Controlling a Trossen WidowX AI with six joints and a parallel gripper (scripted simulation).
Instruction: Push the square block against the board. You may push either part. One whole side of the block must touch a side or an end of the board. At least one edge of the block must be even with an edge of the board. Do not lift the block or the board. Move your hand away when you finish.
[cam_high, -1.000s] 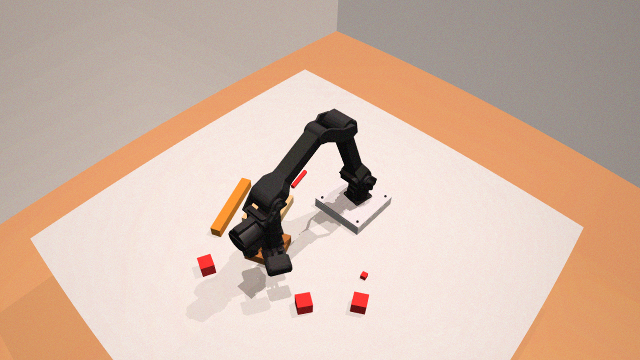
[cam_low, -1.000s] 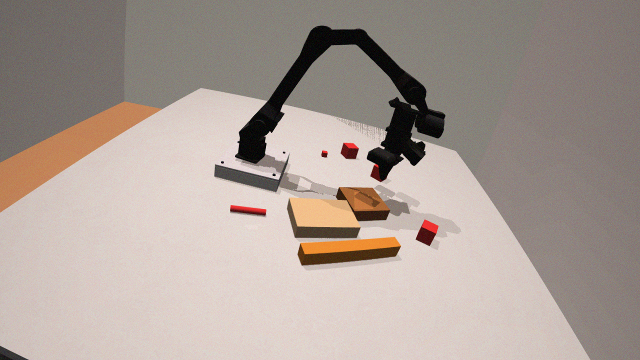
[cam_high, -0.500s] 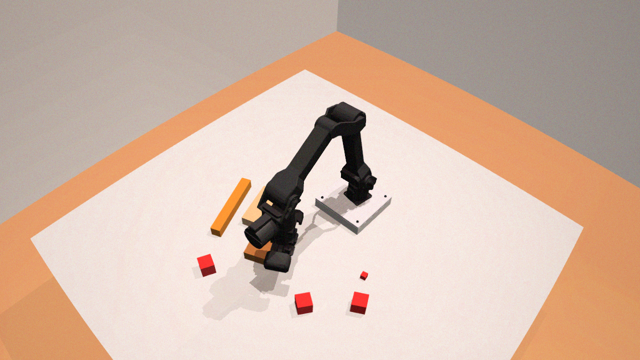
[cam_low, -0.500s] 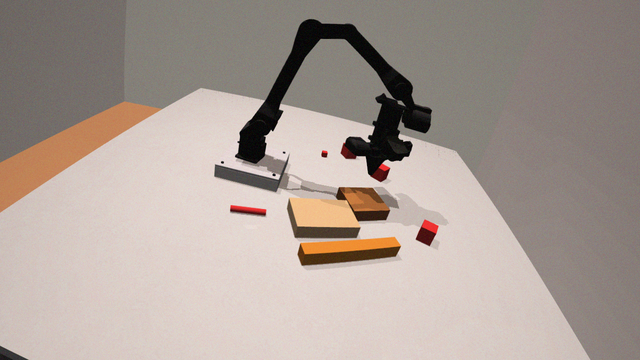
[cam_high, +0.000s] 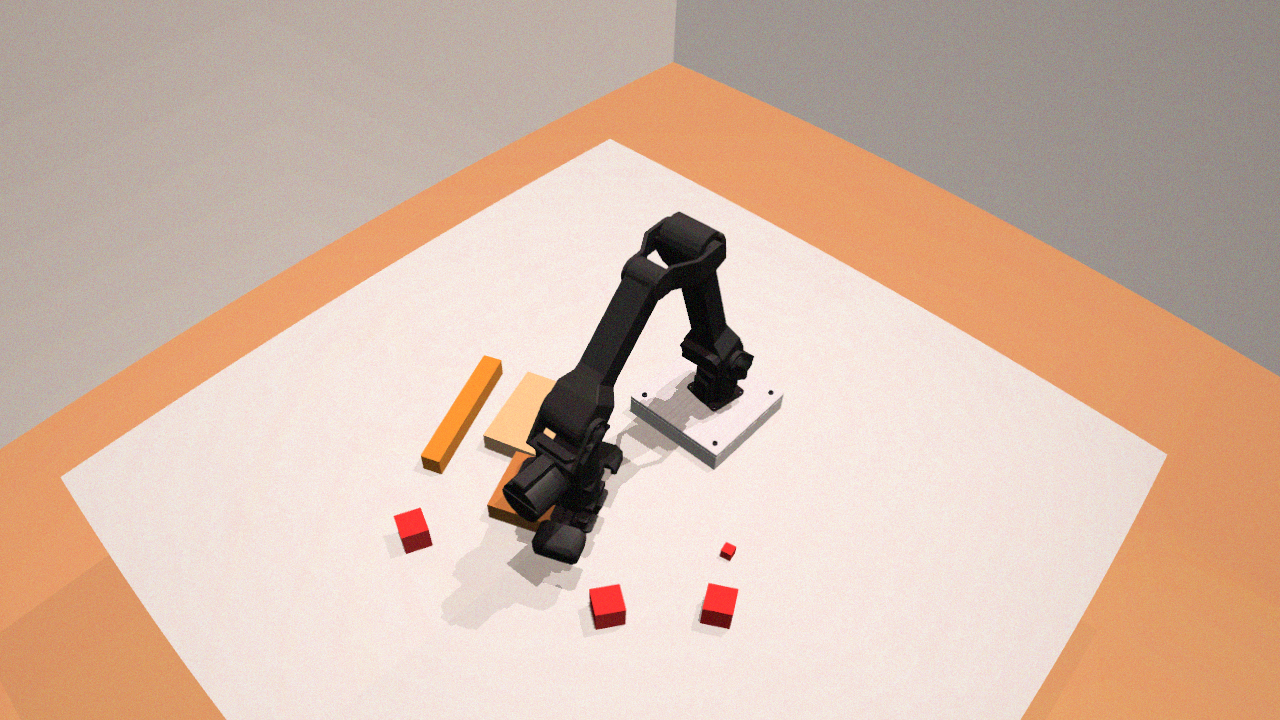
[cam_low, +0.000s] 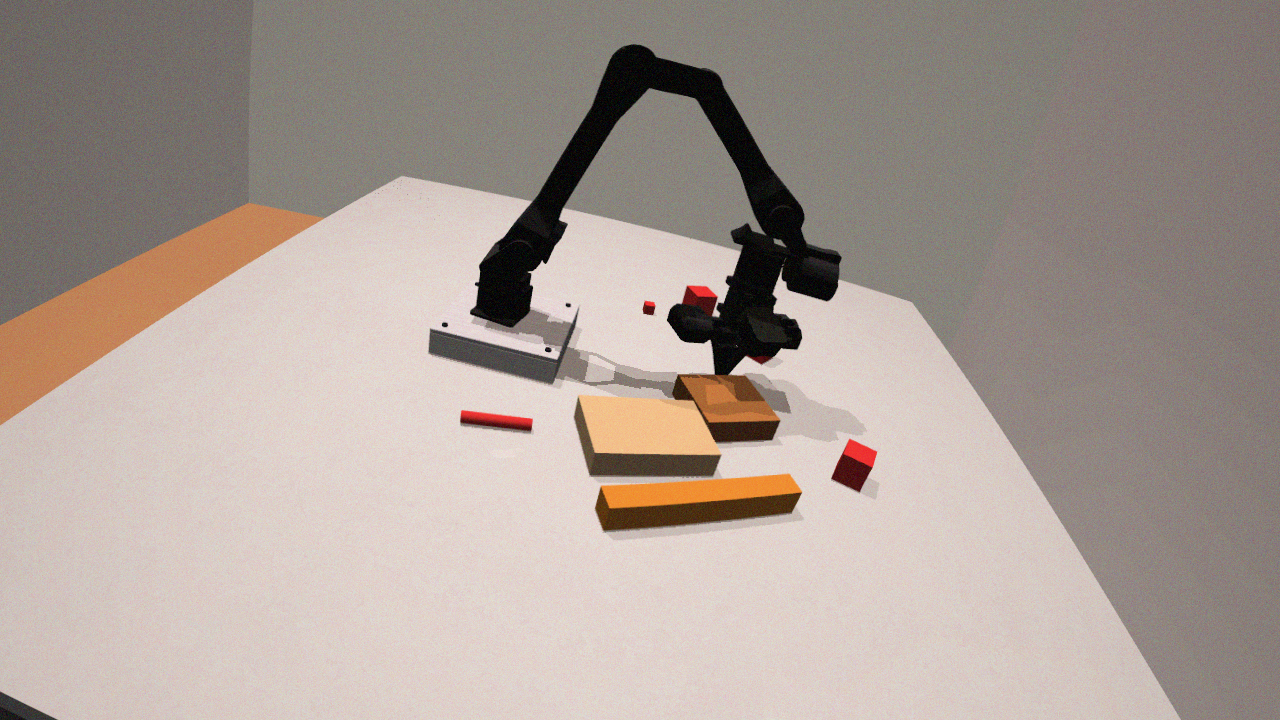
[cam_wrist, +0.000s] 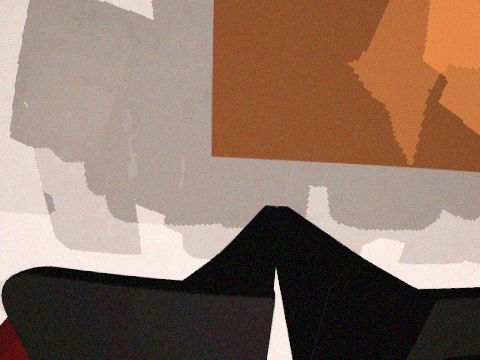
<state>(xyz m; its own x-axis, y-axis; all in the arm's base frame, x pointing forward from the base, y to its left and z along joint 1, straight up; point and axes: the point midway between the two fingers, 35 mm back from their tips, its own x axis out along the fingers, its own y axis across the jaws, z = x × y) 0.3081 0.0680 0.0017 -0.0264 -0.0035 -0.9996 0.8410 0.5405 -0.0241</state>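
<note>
Now: the brown square block 20 mm ahead of my gripper tip, 90 mm to the right of it and 10 mm above it. From my gripper tip the other things lie so: tan flat board: 60 mm behind, 200 mm to the right, 10 mm above; long orange bar: 20 mm ahead, 280 mm to the right, 10 mm above; tiny red cube: 140 mm behind, 150 mm to the left.
</note>
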